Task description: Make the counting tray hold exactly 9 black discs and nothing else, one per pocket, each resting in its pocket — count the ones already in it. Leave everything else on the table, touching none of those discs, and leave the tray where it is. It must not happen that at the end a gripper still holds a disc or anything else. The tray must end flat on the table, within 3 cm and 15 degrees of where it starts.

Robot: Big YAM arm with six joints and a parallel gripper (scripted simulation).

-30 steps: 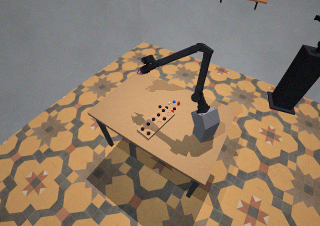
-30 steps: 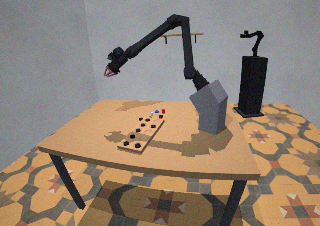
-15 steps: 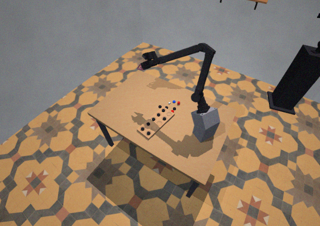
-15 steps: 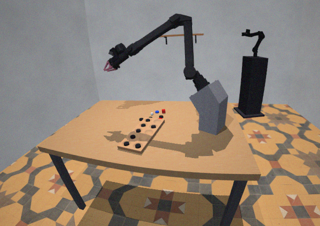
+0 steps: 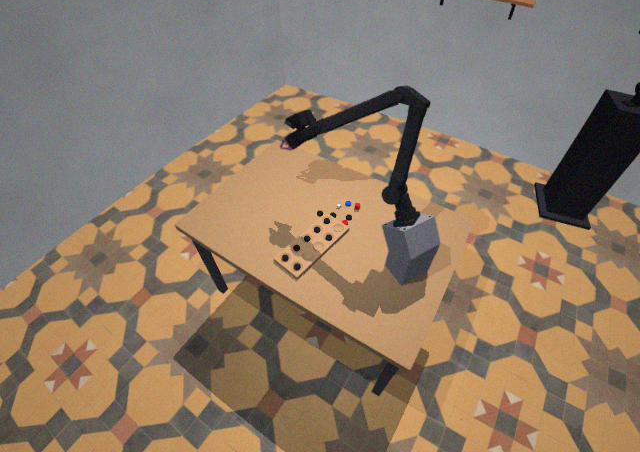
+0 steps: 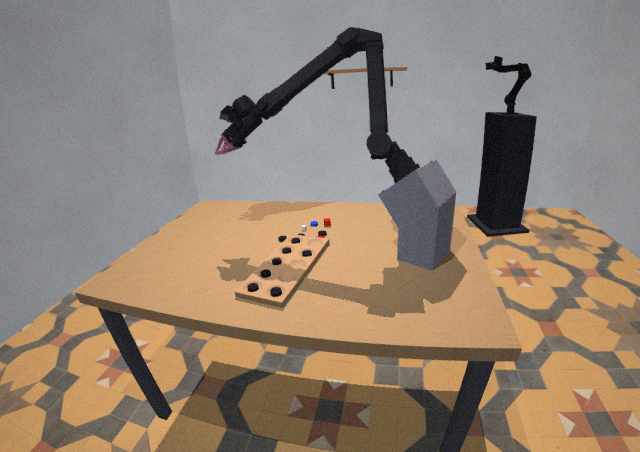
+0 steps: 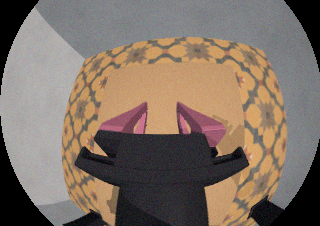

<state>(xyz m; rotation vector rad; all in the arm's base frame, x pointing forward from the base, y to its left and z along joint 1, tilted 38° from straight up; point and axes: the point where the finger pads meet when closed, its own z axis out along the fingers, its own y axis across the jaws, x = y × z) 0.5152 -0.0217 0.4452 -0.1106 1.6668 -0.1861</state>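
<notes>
Right now my hand is 35 cm past the red disc, 34 cm above it and 9 cm to the right of it. Round my hand: wooden counting tray: 33 cm below, 27 cm to the left, 25 cm behind; small white piece: 34 cm below, 29 cm behind, 1 cm to the right; blue disc: 34 cm below, 33 cm behind, 5 cm to the right.
</notes>
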